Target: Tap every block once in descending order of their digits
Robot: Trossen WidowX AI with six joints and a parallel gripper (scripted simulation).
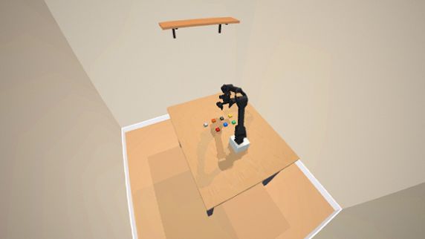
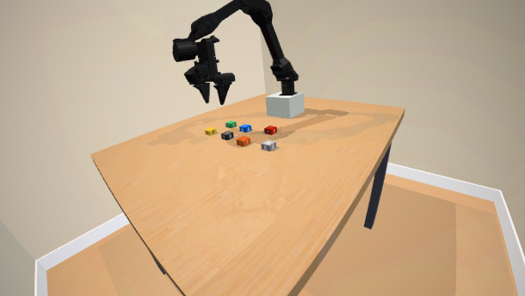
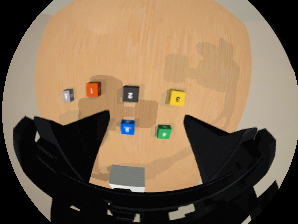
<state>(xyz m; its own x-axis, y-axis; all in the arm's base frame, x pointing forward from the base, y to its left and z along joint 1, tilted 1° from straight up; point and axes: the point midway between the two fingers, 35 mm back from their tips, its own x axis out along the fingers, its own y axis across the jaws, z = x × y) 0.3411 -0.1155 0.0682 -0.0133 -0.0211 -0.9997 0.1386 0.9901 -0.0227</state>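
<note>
The blue block is 90 mm behind my gripper tip, 50 mm to the left of it and 110 mm below it. From my gripper tip the other things lie so: yellow block (20 mm behind, 70 mm to the right, 110 mm below); then black block (30 mm to the left, 110 mm below); then green block (110 mm behind, 40 mm to the right, 110 mm below).
</note>
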